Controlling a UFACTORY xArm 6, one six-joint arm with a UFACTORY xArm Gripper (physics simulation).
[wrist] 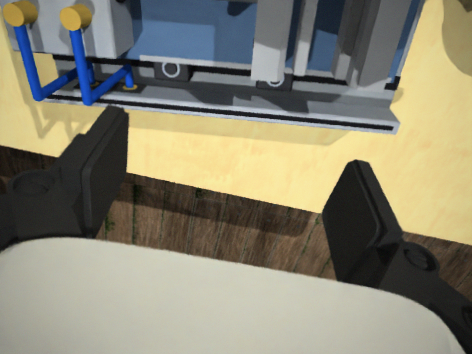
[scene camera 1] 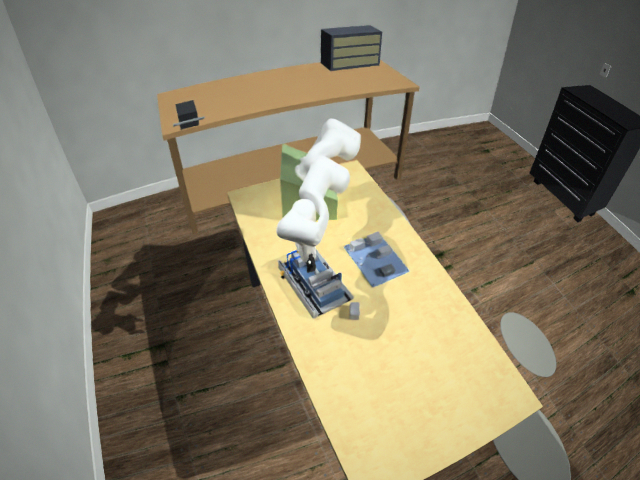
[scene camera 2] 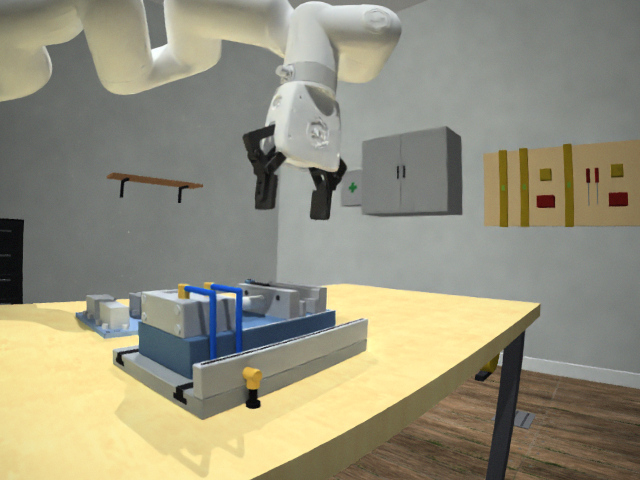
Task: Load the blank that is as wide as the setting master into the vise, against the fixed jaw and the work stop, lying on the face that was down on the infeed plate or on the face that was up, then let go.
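Frame: origin at the arm's base, x ahead, y left, z up, level; metres.
Where they show: gripper, fingertip midpoint: (wrist: 234, 164) (scene camera 1: 306, 261) (scene camera 2: 293, 214); arm's base, origin of the base link: (scene camera 1: 306, 174).
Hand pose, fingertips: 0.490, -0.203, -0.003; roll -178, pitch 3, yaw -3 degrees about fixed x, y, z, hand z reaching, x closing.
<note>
Things, the pixels of their top centre, and the offset from my fingertips, as dx, dy, dz.
- vise, middle of its top: (scene camera 2: 250, 287) (scene camera 1: 314, 268) -0.030, +0.045, -0.094
- blue infeed plate, middle of its top: (scene camera 2: 152, 315) (scene camera 1: 376, 258) -0.043, +0.345, -0.185
- grey block, middle of its top: (scene camera 1: 354, 308) +0.170, +0.127, -0.158
- long grey rail, middle of its top: (wrist: 216, 111) (scene camera 2: 303, 336) (scene camera 1: 295, 284) -0.020, -0.043, -0.144
The vise (scene camera 1: 330, 298) (scene camera 2: 165, 346) (wrist: 175, 37) has a blue bed and grey jaws. In the wrist view its movable jaw (wrist: 271, 45) and the outer fixed jaw (wrist: 384, 42) stand apart, with thin light bars between them. I cannot make out a blank there. Several grey blocks, one light (scene camera 1: 356, 244) (scene camera 2: 114, 314), one dark (scene camera 1: 386, 270), are on the blue infeed plate (scene camera 1: 373, 278) (scene camera 2: 93, 323). Another grey block (scene camera 1: 354, 310) is on the table beside the vise; which is the setting master is unclear. My gripper (scene camera 2: 293, 211) (wrist: 234, 164) is open and empty, high above the vise.
Blue bent tubes (scene camera 2: 212, 325) (wrist: 32, 65) with yellow fittings rise at one end of the vise. A long grey rail (scene camera 2: 289, 343) runs along its side near the table edge. A green panel (scene camera 1: 290, 193) stands by the arm's base.
</note>
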